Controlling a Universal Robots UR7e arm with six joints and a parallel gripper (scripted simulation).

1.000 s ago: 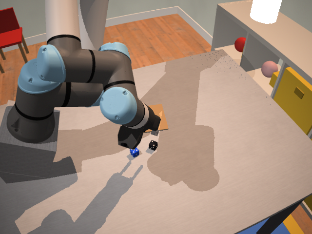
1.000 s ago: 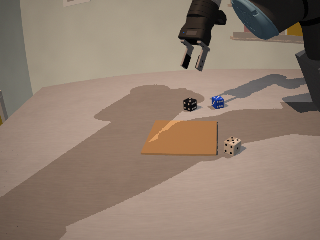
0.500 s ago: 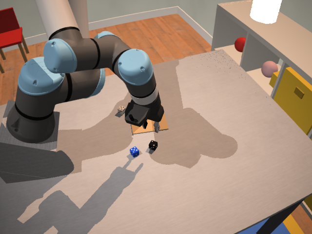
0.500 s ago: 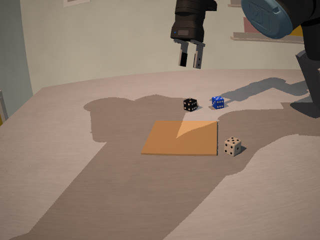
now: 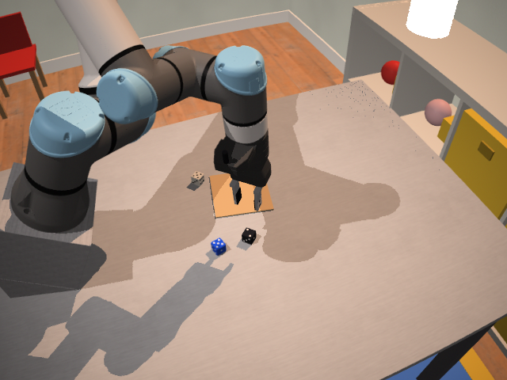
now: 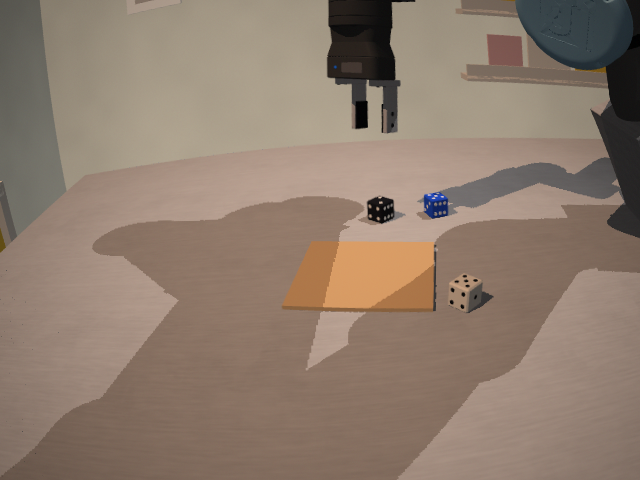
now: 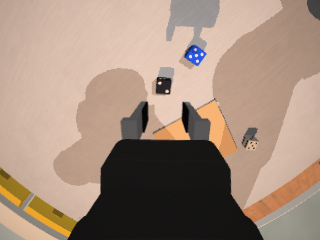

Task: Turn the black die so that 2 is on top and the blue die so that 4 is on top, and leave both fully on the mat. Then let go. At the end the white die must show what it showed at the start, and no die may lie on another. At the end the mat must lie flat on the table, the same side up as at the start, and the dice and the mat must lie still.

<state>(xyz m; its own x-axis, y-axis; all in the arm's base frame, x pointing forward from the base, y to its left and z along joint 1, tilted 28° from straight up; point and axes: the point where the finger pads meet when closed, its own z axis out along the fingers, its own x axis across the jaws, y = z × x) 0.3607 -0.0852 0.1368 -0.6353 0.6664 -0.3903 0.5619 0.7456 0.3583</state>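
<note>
Now: hand 120 mm above the black die. From my hand the other things lie so: white die (220 mm to the left, 120 mm below, 50 mm behind); blue die (120 mm below, 70 mm behind); orange mat (140 mm to the left, 130 mm below, 30 mm ahead).
</note>
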